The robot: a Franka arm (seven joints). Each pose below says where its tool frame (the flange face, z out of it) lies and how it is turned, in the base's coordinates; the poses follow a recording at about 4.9 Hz.
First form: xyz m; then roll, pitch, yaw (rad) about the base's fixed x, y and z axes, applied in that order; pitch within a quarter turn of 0, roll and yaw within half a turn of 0.
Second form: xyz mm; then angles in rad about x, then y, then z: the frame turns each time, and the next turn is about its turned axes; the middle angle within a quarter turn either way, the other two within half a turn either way. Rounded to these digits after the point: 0 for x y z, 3 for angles.
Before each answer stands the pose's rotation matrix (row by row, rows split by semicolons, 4 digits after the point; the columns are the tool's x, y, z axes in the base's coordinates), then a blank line. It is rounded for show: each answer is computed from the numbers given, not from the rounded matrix.
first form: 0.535, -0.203, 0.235, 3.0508, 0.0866, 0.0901
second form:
0.9922 0.0974 -0.0776; 0.0896 -0.9911 -0.0981; -0.0865 0.0903 -0.9921

535, -203, 235, 3.043, -0.078, -0.098
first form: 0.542, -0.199, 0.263, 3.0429, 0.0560, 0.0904
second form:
0.9944 0.0953 -0.0466; 0.0901 -0.9906 -0.1032; -0.0560 0.0984 -0.9936

542, -199, 263, 3.038, -0.047, -0.096
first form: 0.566, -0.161, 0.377, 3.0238, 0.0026, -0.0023
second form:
1.0000 -0.0020 -0.0029; -0.0023 -0.9931 -0.1175; -0.0026 0.1175 -0.9931

566, -161, 377, 3.024, -0.003, 0.002
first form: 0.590, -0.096, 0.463, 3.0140, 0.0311, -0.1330
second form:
0.9907 -0.1276 -0.0474; -0.1325 -0.9836 -0.1220; -0.0311 0.1272 -0.9914

590, -96, 463, 3.019, -0.047, 0.128
